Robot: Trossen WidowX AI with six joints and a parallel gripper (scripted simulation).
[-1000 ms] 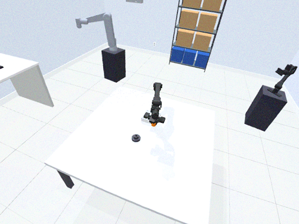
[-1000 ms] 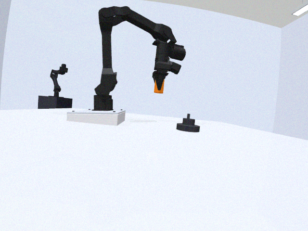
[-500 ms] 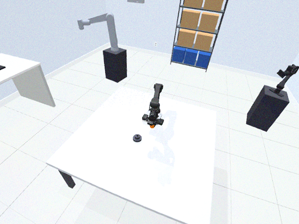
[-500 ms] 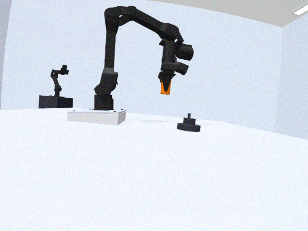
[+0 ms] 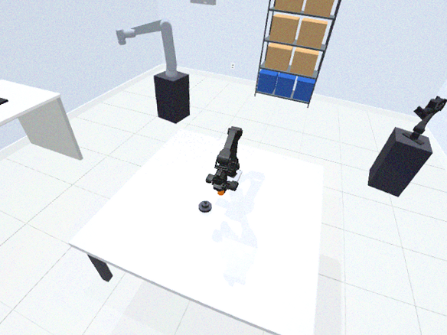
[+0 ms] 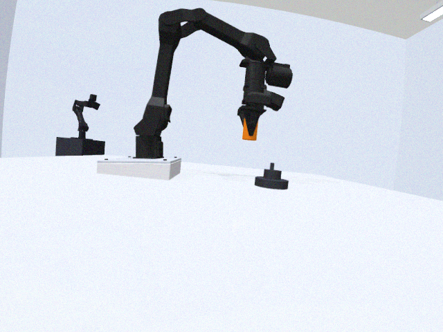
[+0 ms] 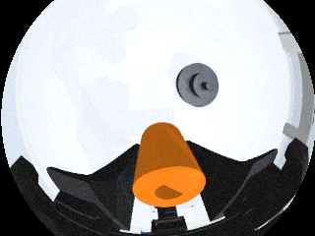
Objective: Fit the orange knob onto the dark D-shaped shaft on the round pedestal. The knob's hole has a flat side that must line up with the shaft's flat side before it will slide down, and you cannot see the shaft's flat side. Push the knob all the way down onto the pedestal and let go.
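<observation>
My gripper tip is 100 mm above the round dark pedestal, 70 mm to the left of it and 70 mm short of it. Round my gripper tip: orange knob 20 mm above.
</observation>
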